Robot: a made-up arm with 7 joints.
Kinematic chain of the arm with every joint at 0, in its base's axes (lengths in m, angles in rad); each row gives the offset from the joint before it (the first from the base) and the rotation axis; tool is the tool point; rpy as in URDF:
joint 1: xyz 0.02 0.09 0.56 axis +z
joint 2: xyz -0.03 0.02 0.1 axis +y
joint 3: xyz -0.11 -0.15 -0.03 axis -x
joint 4: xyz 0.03 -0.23 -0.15 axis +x
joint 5: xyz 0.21 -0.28 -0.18 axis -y
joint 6: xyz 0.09 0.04 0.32 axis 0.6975 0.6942 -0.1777
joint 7: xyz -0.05 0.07 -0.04 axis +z
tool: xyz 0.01 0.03 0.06 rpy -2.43 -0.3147 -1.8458
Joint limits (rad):
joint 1: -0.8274..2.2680
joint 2: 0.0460..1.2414
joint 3: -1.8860..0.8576
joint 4: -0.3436..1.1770
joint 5: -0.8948..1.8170
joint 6: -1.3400..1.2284
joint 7: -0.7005..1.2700
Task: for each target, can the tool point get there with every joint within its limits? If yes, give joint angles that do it. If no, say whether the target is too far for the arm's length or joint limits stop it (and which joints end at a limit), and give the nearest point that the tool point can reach.
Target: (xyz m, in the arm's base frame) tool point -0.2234 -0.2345 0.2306
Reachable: yes | joints 0.4935 0.6798 -1.3923 0.5726 0.4816 1.0164 0.9812
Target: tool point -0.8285 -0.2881 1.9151
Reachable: no: too far | nearest point -0.5288 -0.2733 1.0092 | short by 0.954 m
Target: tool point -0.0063 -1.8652 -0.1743
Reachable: no: too far | nearest point 0.0102 -0.6372 0.3355 | short by 1.330 m
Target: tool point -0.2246 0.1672 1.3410
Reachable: no: joint limits stop it (at a limit: joint 2, joint 3, joint 4, joint 5) | nearest point -0.2978 0.1903 0.9472 | short by 0.401 m
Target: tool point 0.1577 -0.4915 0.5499
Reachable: yes | joints 0.8818 0.7722 -0.3451 0.5001 1.0466 0.6807 -0.3444
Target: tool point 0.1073 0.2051 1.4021
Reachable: no: joint limits stop it (at a limit: joint 1, joint 2, joint 3, joint 6, joint 7) | nearest point 0.1981 0.3140 1.0155 | short by 0.412 m
